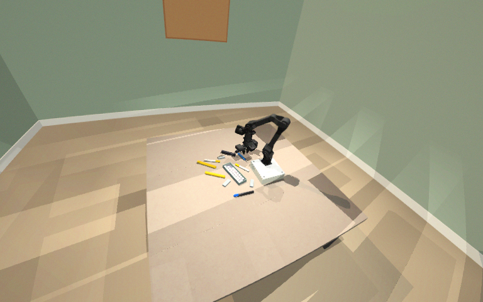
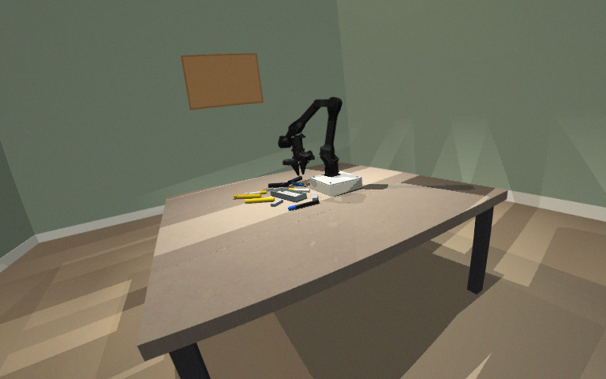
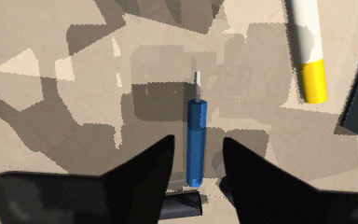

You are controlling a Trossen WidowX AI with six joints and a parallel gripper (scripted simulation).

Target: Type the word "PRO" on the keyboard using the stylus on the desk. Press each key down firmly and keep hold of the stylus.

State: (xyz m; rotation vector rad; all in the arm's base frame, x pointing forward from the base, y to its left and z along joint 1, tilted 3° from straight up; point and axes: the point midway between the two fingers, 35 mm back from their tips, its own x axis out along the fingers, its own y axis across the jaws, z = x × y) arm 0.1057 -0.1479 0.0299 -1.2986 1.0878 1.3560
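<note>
My gripper tip is 60 mm above the blue stylus. From my gripper tip the other things lie so: grey block 240 mm ahead, 180 mm to the left, 60 mm below; grey stylus tip 60 mm below, 30 mm to the left; blue-capped dark pen 300 mm to the left, 200 mm ahead, 60 mm below.
</note>
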